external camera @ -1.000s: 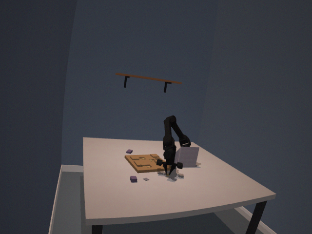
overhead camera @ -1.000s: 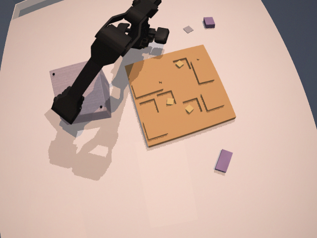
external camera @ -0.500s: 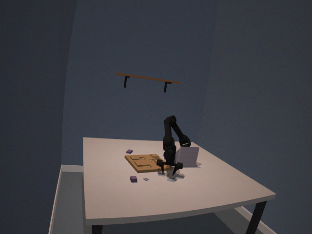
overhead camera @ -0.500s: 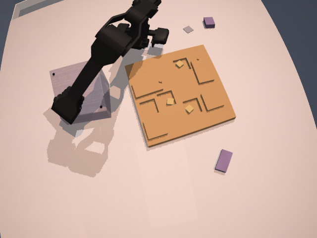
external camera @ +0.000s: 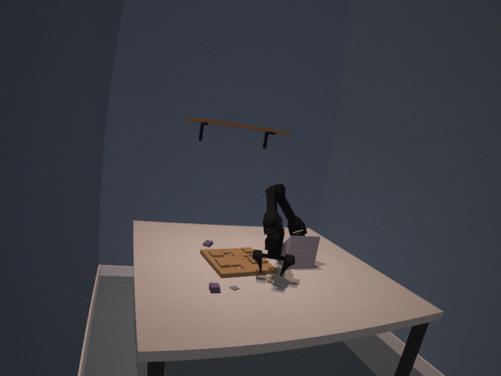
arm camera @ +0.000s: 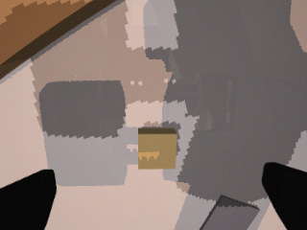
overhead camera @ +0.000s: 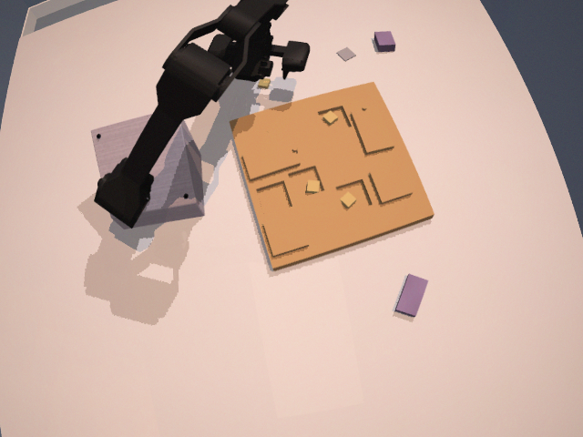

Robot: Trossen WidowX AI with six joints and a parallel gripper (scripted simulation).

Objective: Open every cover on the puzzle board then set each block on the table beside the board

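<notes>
Now: gripper tip 110 mm short of the orange puzzle board, 220 mm to the left of it and 20 mm above it. Also, from my gripper tip: flat purple block 230 mm ahead, 450 mm to the right, 30 mm below.
</notes>
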